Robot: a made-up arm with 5 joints.
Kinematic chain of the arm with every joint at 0, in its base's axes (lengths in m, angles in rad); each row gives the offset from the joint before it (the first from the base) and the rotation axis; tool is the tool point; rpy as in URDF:
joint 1: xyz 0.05 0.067 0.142 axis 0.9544 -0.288 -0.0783
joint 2: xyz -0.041 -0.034 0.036 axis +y
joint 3: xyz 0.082 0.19 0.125 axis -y
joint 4: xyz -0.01 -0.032 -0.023 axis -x
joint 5: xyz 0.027 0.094 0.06 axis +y
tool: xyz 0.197 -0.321 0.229 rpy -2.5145 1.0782 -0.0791
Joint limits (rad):
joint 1: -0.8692..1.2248
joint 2: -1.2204..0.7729
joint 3: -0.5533..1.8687
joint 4: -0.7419..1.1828
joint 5: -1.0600..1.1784
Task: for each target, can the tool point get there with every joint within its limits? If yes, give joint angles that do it. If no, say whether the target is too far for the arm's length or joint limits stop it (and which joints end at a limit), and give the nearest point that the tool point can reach.
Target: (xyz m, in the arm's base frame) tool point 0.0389 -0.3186 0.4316
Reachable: yes | joints 0.5768 0.0071 0.8536 -0.3104 0.0611
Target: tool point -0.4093 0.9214 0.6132
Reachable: no: too far | nearest point -0.2312 0.5789 0.4237 | short by 0.430 m
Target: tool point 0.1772 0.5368 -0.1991
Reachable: no: joint limits stop it (at a limit: joint 1, joint 2, joint 4) | nearest point 0.3755 0.5223 -0.0203 | short by 0.267 m
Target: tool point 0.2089 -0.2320 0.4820
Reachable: yes | joints 0.5326 0.4329 1.3006 0.0824 0.7624
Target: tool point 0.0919 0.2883 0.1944
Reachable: no: joint limits stop it (at a limit: joint 1, joint 2, joint 3, joint 5) | nearest point 0.0512 0.3444 0.1663 | short by 0.075 m
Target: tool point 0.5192 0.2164 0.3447
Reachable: yes | joints -0.4036 0.5286 -0.1790 0.3814 -0.2828
